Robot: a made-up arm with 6 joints. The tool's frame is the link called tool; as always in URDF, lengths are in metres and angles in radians.
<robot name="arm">
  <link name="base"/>
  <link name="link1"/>
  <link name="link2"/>
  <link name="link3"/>
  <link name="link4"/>
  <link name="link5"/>
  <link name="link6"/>
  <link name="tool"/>
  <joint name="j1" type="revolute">
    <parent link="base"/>
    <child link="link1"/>
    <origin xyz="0 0 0.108" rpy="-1.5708 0 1.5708"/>
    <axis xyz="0 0 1"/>
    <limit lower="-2.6" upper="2.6" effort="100" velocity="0.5"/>
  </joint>
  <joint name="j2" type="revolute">
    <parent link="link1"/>
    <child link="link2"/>
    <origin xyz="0.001 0.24 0.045" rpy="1.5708 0 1.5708"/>
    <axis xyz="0 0 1"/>
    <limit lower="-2.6" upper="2.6" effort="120" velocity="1.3"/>
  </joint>
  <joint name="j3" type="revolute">
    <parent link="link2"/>
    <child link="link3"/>
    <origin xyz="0.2 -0.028 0.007" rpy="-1.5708 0 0"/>
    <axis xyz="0 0 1"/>
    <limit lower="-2.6" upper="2.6" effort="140" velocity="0.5"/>
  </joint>
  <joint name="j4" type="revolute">
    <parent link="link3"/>
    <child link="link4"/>
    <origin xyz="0.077 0.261 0.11" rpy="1.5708 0 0"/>
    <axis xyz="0 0 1"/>
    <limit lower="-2.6" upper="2.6" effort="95" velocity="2"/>
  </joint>
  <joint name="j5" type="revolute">
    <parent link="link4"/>
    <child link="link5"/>
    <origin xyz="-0.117 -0.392 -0.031" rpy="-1.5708 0 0"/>
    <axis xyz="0 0 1"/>
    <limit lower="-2.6" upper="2.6" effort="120" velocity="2.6"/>
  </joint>
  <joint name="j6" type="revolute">
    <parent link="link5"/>
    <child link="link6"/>
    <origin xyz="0.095 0.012 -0.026" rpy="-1.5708 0 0"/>
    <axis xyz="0 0 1"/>
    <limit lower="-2.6" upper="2.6" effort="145" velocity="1.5"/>
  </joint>
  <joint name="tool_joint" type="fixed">
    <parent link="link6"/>
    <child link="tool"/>
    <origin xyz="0.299 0.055 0.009" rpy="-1.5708 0 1.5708"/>
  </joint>
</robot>
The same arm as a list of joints. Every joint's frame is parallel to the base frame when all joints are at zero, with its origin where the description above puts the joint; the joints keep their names.
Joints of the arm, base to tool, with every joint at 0 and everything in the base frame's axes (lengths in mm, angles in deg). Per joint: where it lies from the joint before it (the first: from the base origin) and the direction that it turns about. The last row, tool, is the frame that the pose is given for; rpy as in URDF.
j1: axis -1 0 0 offset 0.0 0.0 108.0
j2: axis 0 1 0 offset -45.0 1.0 -240.0
j3: axis -1 0 0 offset 28.0 7.0 -200.0
j4: axis 0 1 0 offset -110.0 -261.0 -77.0
j5: axis -1 0 0 offset 392.0 -31.0 117.0
j6: axis 0 -1 0 offset 26.0 -12.0 -95.0
tool: offset 55.0 -9.0 -299.0 rpy 0.00 0.00 0.00
Joint limits (deg, base to tool): -148.97..148.97 -148.97..148.97 -148.97..148.97 -148.97..148.97 -148.97..148.97 -148.97..148.97

